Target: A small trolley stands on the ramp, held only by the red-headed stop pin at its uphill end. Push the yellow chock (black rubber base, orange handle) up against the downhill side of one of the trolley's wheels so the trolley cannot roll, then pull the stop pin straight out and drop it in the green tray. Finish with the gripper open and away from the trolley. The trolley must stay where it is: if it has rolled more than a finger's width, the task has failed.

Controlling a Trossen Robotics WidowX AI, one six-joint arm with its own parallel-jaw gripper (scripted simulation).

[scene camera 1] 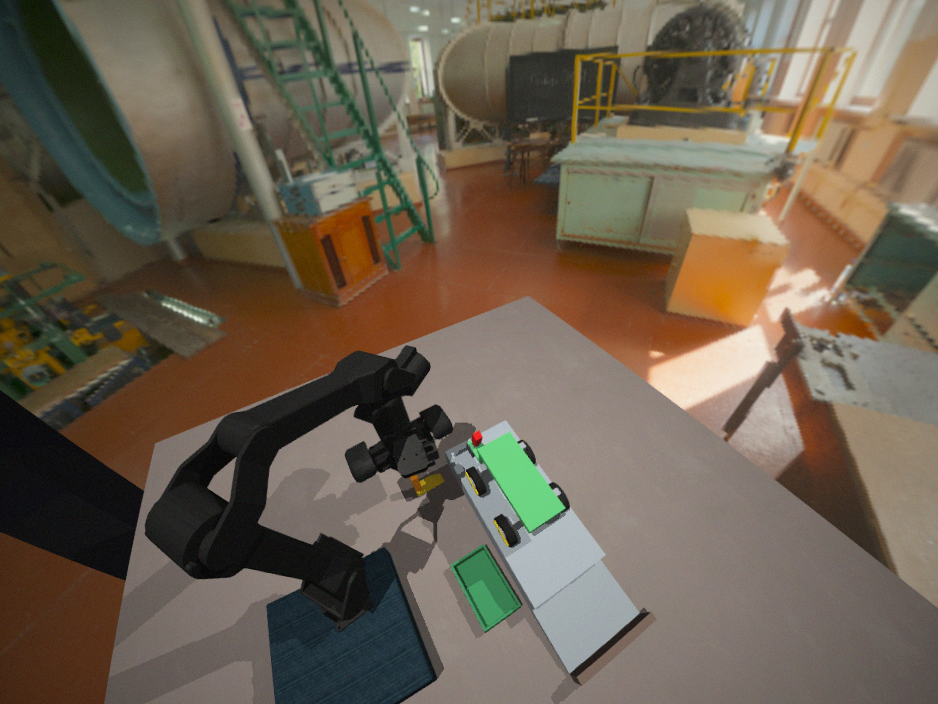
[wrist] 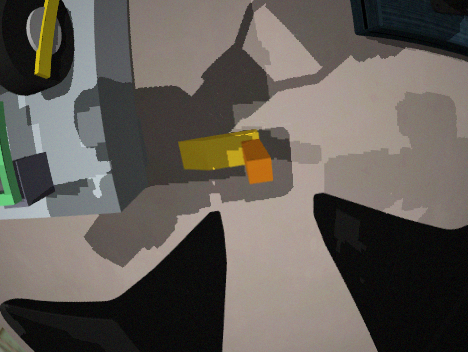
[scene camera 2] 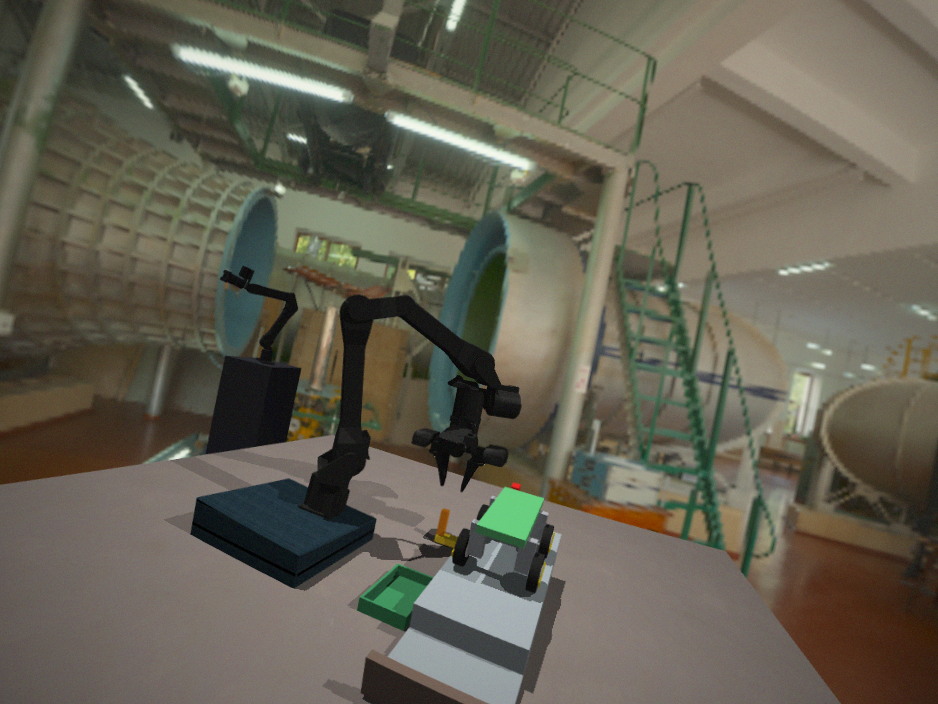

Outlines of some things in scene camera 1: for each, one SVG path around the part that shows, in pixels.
My gripper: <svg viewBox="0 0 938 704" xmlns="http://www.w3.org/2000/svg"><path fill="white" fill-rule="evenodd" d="M442 408L438 405L433 405L420 412L420 417L410 421L407 412L404 422L393 430L380 431L374 427L381 440L368 450L364 441L348 448L345 458L355 481L363 483L363 481L375 476L377 471L382 473L389 468L399 471L402 477L408 478L415 474L426 472L429 467L436 465L435 459L439 458L434 439L441 439L453 431L452 423Z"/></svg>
A trolley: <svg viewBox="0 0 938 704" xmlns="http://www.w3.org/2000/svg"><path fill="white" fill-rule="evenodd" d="M508 432L486 445L483 445L481 442L476 448L472 445L472 441L467 442L481 465L477 469L474 466L466 470L465 474L477 496L487 493L484 481L493 476L501 492L513 507L515 514L509 517L509 520L501 514L494 518L493 521L503 537L504 543L511 548L518 543L514 532L516 528L523 524L529 534L554 518L557 514L567 511L570 508L570 504L565 492L555 482L548 484L534 465L536 464L534 452L524 440L516 442L512 433Z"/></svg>
